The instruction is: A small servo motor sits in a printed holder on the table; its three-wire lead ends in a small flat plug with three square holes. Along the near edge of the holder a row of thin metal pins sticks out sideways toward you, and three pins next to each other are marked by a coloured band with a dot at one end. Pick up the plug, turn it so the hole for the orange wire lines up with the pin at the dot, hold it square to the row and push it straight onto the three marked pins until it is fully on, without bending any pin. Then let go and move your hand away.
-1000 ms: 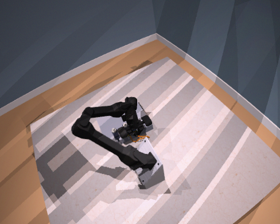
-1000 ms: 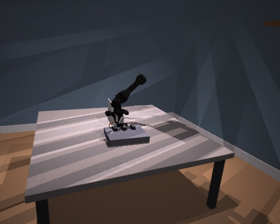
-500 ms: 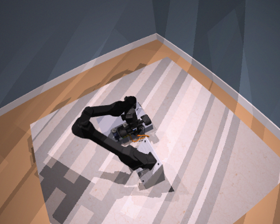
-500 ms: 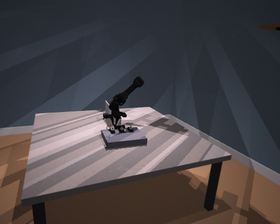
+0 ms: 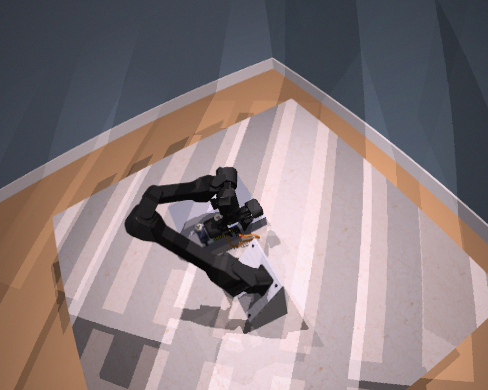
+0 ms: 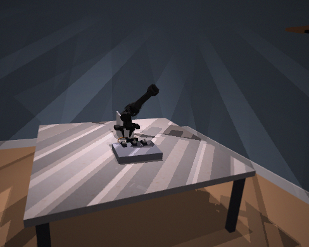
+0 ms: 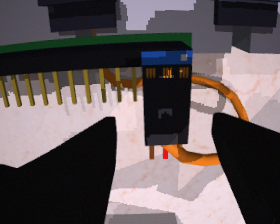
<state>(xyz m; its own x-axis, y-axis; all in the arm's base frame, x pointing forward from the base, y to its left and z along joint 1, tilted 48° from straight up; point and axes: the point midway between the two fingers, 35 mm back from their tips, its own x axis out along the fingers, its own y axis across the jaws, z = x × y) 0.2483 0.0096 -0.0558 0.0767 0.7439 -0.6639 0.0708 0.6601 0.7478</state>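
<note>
My gripper tip is now 3 cm short of the blue band. From my gripper tip the other things lie so: holder (19 cm ahead, 2 cm to the left, 5 cm below).
</note>
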